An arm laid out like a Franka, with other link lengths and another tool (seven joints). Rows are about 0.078 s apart.
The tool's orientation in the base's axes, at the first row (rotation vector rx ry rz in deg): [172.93 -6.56 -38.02]
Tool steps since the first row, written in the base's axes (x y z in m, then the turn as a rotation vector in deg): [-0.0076 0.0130 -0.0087 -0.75 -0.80 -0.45]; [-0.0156 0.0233 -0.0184 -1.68 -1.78 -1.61]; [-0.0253 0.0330 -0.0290 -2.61 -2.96 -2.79]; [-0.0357 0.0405 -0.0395 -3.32 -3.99 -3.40]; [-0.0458 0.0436 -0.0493 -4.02 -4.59 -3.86]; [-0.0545 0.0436 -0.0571 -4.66 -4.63 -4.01]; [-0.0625 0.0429 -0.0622 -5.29 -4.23 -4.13]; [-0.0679 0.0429 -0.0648 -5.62 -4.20 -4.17]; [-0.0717 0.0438 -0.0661 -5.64 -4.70 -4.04]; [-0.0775 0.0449 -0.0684 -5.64 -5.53 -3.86]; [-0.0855 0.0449 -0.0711 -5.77 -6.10 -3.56]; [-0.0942 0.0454 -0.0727 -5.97 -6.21 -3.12]
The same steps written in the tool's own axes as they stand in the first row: [-0.0043 -0.0130 0.0107 -0.43 0.81 0.75]; [-0.0084 -0.0234 0.0225 -0.70 1.77 2.22]; [-0.0135 -0.0332 0.0359 -0.95 2.93 3.72]; [-0.0192 -0.0407 0.0495 -1.26 3.96 4.61]; [-0.0245 -0.0438 0.0626 -1.65 4.57 5.34]; [-0.0291 -0.0437 0.0733 -2.16 4.64 5.74]; [-0.0342 -0.0428 0.0813 -2.72 4.28 6.10]; [-0.0380 -0.0427 0.0859 -3.00 4.26 6.28]; [-0.0410 -0.0434 0.0887 -3.03 4.77 6.19]; [-0.0454 -0.0443 0.0932 -3.04 5.61 6.05]; [-0.0515 -0.0440 0.0990 -3.23 6.20 5.85]; [-0.0587 -0.0441 0.1041 -3.59 6.35 5.54]
